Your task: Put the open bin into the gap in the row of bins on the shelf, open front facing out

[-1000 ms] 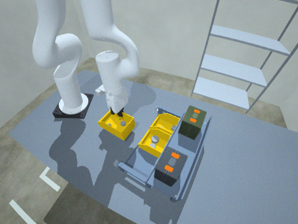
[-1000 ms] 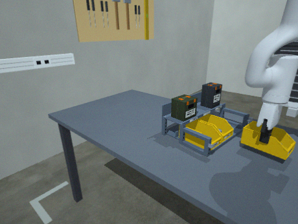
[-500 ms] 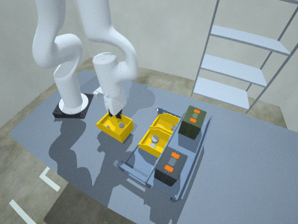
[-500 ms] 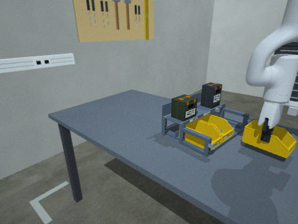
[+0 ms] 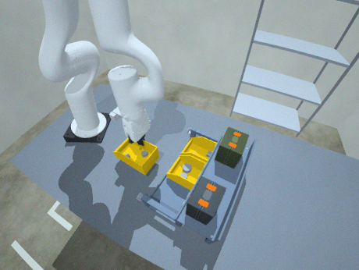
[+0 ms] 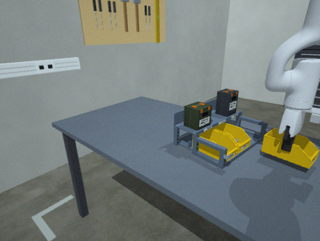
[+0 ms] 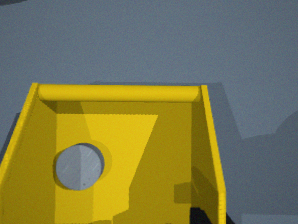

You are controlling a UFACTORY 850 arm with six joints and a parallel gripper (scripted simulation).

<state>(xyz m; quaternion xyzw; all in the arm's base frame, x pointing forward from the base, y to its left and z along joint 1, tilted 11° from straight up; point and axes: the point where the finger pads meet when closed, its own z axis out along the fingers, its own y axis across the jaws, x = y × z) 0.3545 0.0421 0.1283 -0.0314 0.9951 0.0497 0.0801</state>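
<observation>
Now: the yellow open bin 50 mm to the right of my hand, 20 mm below it and 10 mm ahead of it. From my hand the other things lie so: grey part 50 mm below, 30 mm ahead, 20 mm to the right; shelf 270 mm ahead, 30 mm below, 20 mm to the left; grey disc part 80 mm to the right, 50 mm below, 30 mm behind.
</observation>
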